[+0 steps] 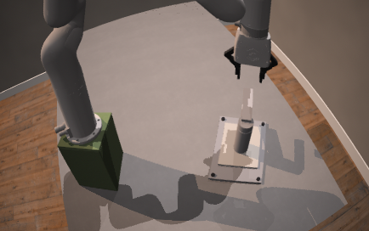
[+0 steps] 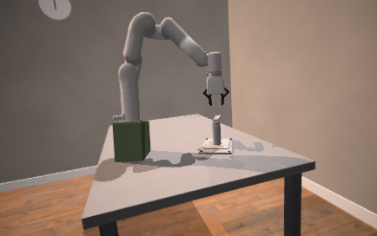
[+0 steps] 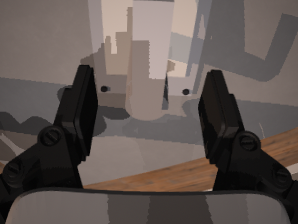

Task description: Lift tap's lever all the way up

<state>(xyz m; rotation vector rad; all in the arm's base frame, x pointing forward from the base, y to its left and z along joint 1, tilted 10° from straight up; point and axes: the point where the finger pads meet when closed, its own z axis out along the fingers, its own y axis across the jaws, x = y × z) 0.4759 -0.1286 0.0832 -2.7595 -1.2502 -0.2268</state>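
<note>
My hand is 9 cm above the tap lever, 5 cm to the left of it and 4 cm past it.
</note>
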